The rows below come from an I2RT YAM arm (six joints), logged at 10 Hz.
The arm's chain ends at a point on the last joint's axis. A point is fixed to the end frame.
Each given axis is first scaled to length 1.
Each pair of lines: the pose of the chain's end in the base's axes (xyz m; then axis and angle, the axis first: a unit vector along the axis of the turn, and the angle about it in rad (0 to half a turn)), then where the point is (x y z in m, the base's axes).
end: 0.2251 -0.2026 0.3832 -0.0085 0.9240 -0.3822 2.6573
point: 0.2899 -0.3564 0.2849
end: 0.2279 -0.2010 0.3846 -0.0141 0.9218 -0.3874 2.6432
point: 0.2957 -0.3552 0.2890
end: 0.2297 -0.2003 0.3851 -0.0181 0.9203 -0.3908 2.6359
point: 0.2992 -0.3548 0.2911
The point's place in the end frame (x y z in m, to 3 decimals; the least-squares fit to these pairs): 0.014 -0.035 0.190
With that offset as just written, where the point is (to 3 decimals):
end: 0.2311 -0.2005 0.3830 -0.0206 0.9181 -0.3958 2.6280
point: 0.302 -0.356 0.291
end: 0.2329 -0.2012 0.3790 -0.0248 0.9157 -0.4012 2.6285
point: 0.304 -0.357 0.289
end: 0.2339 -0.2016 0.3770 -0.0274 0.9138 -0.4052 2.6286
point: 0.306 -0.358 0.289
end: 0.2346 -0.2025 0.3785 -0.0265 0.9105 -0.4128 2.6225
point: 0.307 -0.361 0.293
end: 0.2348 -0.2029 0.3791 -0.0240 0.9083 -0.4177 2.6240
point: 0.306 -0.362 0.295
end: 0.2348 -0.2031 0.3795 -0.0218 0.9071 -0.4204 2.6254
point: 0.305 -0.363 0.296
